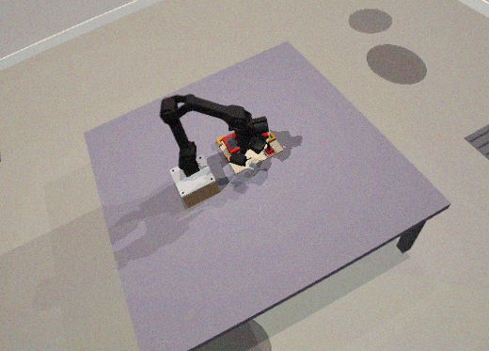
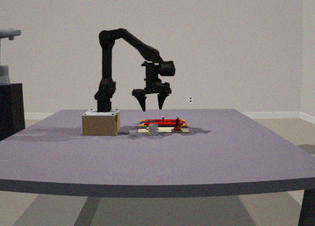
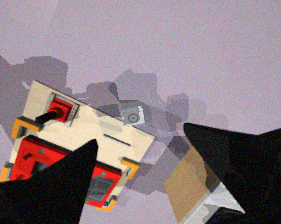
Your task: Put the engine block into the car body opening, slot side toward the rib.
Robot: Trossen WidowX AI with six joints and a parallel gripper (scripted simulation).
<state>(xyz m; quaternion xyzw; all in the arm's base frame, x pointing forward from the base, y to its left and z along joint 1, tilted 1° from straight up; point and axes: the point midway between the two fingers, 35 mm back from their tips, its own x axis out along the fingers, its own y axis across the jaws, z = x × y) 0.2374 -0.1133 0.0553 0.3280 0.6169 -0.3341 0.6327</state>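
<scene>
The engine block is 10 mm ahead of my gripper tip, 10 mm to the left of it and 90 mm below it.
</scene>
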